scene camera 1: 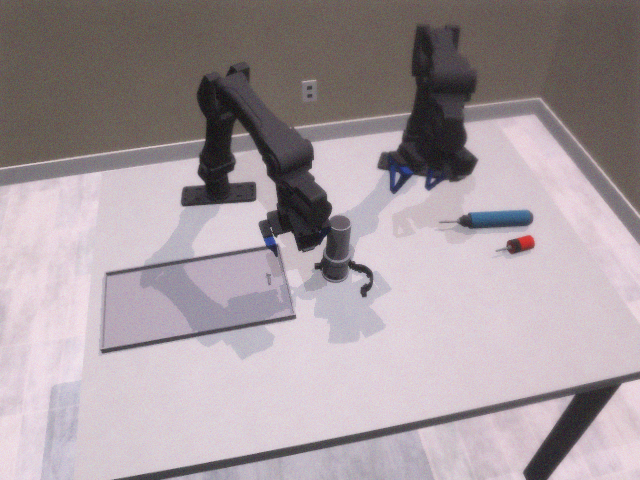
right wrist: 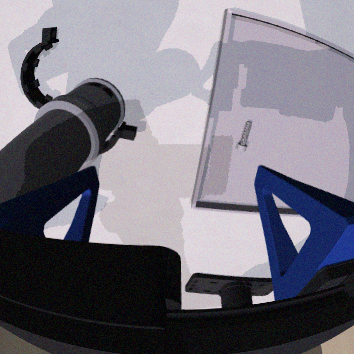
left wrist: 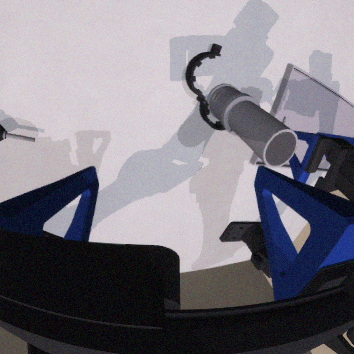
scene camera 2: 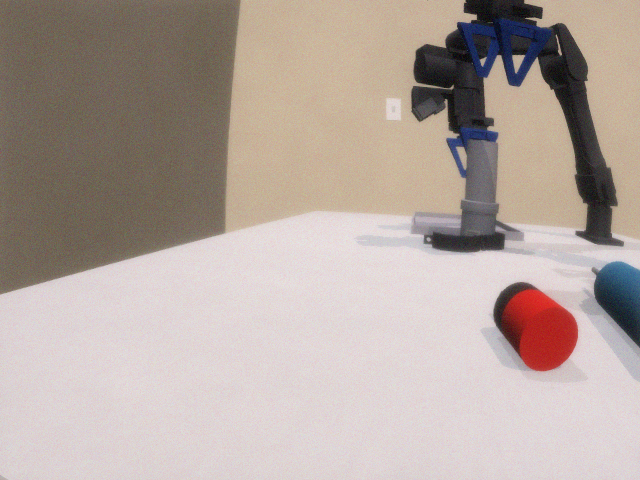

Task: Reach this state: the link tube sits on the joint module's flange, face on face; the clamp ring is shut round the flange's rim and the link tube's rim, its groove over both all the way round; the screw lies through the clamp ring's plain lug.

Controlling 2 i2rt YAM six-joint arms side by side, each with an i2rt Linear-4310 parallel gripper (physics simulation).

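Frame: origin at the left arm's base, x ahead, y left, z up, level; millimetres.
Where they show: left gripper, fingertip midpoint: (scene camera 1: 409, 190) (left wrist: 176, 174) (scene camera 2: 497, 81); right gripper, fingertip midpoint: (scene camera 1: 297, 249) (right wrist: 176, 174) (left wrist: 299, 134); left arm's base at its link origin: (scene camera 1: 413, 166); right arm's base at its link origin: (scene camera 1: 219, 195) (right wrist: 234, 284) (left wrist: 249, 229) (scene camera 2: 597, 240).
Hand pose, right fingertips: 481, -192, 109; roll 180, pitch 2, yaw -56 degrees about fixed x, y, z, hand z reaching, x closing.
Things, the pixels of their top centre, and the offset from my right fingertips, as dx, dy, dz. "pt": a spot on its surface instead.
- grey link tube at its top centre: (left wrist: 284, 149) (scene camera 2: 481, 140) (scene camera 1: 338, 222) -49, +79, +55
- joint module at its top centre: (right wrist: 67, 134) (left wrist: 242, 114) (scene camera 2: 479, 203) (scene camera 1: 336, 254) -45, +76, -43
- black clamp ring at a spot on its surface: (right wrist: 29, 80) (scene camera 2: 462, 244) (left wrist: 189, 73) (scene camera 1: 370, 275) pt -50, +156, -99
- screw at its top centre: (right wrist: 246, 138) (scene camera 1: 268, 276) +18, -67, -94
- shallow tray at its top centre: (scene camera 2: 459, 219) (scene camera 1: 195, 292) (left wrist: 325, 133) +106, -212, -93
- blue screwdriver at a spot on its surface: (scene camera 2: 620, 297) (scene camera 1: 498, 223) pt -284, +434, -82
- short red driver at its top centre: (scene camera 2: 526, 285) (scene camera 1: 515, 241) -222, +476, -75
The grey link tube (scene camera 1: 338, 238) (scene camera 2: 481, 170) (left wrist: 260, 129) (right wrist: 35, 150) stands upright on the joint module (scene camera 1: 334, 270) (scene camera 2: 476, 223) (right wrist: 102, 107); exact centring cannot be told. The black clamp ring (scene camera 1: 369, 274) (scene camera 2: 454, 241) (left wrist: 190, 75) (right wrist: 29, 80) lies open on the table round the module's foot, below the rims. The screw (scene camera 1: 268, 279) (right wrist: 245, 134) lies in the tray. My right gripper (scene camera 1: 297, 241) (right wrist: 176, 174) is open and empty beside the tube's upper part; one finger is near the tube. My left gripper (scene camera 1: 412, 189) (scene camera 2: 500, 80) (left wrist: 176, 174) is open and empty, farther back.
The shallow tray (scene camera 1: 199, 333) (right wrist: 213, 100) lies left of the module in scene camera 1. A blue screwdriver (scene camera 1: 500, 218) (scene camera 2: 620, 297) and a short red driver (scene camera 1: 523, 243) (scene camera 2: 545, 333) lie on the table at the right.
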